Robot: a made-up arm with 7 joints. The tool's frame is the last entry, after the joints.
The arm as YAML. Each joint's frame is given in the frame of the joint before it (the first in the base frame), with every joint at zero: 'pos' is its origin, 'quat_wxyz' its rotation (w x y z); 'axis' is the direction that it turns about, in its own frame. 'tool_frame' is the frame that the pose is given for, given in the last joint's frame.
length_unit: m
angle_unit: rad
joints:
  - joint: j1
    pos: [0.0, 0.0, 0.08]
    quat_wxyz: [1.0, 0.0, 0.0, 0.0]
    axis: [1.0, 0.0, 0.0]
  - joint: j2
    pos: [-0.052, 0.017, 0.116]
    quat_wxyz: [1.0, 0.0, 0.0, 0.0]
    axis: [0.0, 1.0, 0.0]
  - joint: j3
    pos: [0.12, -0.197, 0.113]
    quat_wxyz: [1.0, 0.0, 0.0, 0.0]
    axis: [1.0, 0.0, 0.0]
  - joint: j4
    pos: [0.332, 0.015, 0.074]
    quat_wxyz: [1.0, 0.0, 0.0, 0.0]
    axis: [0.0, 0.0, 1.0]
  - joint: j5
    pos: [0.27, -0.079, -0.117]
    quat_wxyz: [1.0, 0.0, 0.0, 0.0]
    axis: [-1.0, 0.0, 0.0]
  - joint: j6
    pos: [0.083, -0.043, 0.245]
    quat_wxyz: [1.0, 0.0, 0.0, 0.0]
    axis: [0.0, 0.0, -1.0]
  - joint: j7
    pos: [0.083, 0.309, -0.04]
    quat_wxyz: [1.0, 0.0, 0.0, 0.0]
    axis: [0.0, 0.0, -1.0]
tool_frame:
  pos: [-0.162, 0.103, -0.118]
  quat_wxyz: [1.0, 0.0, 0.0, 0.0]
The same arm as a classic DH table. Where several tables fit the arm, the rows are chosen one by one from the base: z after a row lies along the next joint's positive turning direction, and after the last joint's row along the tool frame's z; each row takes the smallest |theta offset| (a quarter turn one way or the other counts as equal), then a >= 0, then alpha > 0; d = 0 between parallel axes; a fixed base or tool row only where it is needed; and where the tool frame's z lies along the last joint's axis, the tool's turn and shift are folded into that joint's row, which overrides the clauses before.
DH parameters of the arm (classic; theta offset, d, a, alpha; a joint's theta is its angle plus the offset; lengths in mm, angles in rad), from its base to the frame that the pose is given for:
base (fixed): 1.5708 80 0 1.5708
j1: 1.5708 -52 116 1.5708
j2: 0 -180 113 -1.5708
j3: -1.5708 452 15 -1.5708
j4: 0 -43 -79 -1.5708
j5: 0 -353 -43 -1.5708
j6: 0.2624 0 320 0
j7: -1.2669 0 192 3.1416
tool (fixed): -2.5753 87 0 0

